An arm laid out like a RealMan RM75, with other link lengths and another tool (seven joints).
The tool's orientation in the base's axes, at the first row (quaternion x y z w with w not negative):
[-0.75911, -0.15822, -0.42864, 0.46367]
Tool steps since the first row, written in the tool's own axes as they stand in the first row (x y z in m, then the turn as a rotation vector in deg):
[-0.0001, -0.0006, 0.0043, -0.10, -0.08, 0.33]
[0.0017, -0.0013, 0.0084, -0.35, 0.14, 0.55]
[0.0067, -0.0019, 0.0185, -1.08, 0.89, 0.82]
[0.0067, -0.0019, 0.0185, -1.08, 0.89, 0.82]
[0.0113, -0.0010, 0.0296, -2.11, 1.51, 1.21]
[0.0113, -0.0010, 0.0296, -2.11, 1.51, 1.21]
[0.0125, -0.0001, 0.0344, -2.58, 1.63, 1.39]
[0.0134, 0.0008, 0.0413, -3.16, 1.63, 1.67]
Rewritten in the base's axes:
[0.0017, 0.0039, -0.0006, 0.06, 0.33, -0.10]
[0.0044, 0.0075, 0.0004, 0.16, 0.44, -0.47]
[0.0120, 0.0155, 0.0027, 0.35, 0.40, -1.53]
[0.0120, 0.0155, 0.0027, 0.35, 0.40, -1.53]
[0.0209, 0.0236, 0.0036, 0.34, 0.56, -2.79]
[0.0209, 0.0236, 0.0036, 0.34, 0.56, -2.79]
[0.0246, 0.0270, 0.0031, 0.24, 0.73, -3.27]
[0.0291, 0.0322, 0.0019, 0.04, 1.05, -3.78]

